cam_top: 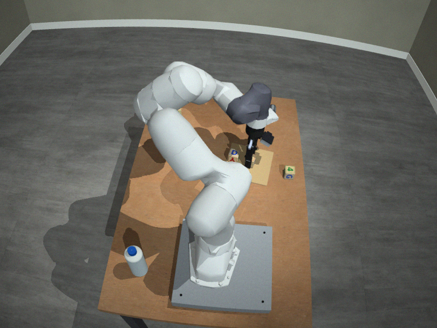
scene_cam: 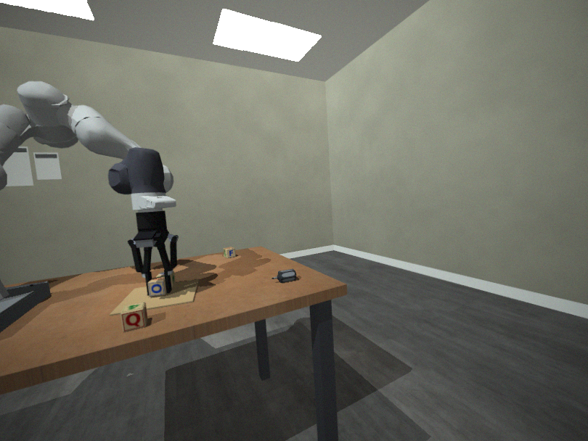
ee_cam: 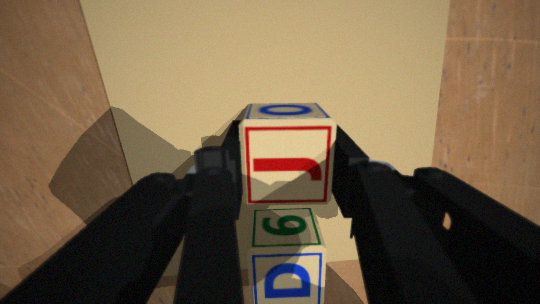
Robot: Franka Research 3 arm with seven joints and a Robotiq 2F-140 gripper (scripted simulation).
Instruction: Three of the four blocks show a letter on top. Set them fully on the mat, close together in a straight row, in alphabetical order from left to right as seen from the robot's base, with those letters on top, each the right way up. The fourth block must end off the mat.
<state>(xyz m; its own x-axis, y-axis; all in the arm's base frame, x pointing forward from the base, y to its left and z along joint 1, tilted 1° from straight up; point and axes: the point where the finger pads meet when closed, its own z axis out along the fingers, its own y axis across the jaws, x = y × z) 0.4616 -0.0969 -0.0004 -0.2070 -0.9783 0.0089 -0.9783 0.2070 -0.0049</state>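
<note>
Right now my hand is 40 mm above the tan mat. The rest, counted from my hand: small dark object: 360 mm ahead, 100 mm to the right, 20 mm below; block: 40 mm behind, 180 mm to the right, 20 mm below.
</note>
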